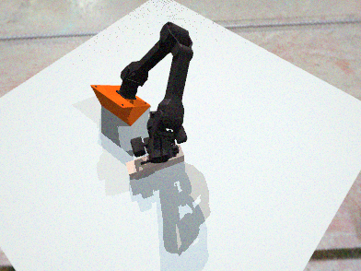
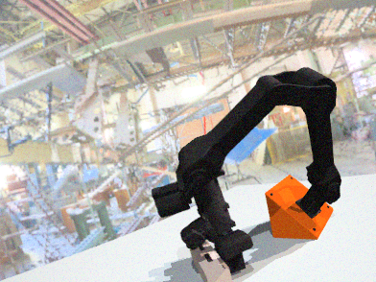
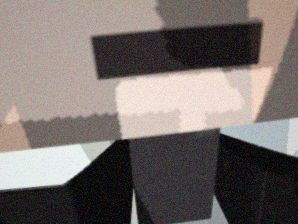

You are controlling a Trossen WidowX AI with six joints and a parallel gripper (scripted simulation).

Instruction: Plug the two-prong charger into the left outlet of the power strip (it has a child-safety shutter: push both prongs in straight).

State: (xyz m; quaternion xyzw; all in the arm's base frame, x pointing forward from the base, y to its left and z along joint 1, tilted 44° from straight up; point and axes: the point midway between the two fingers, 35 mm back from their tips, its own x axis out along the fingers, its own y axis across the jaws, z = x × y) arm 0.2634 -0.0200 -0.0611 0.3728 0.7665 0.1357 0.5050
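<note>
Right now the two-prong charger is 2 cm ahead of my gripper tip, 1 cm to the right of it and 1 cm above it.
</note>
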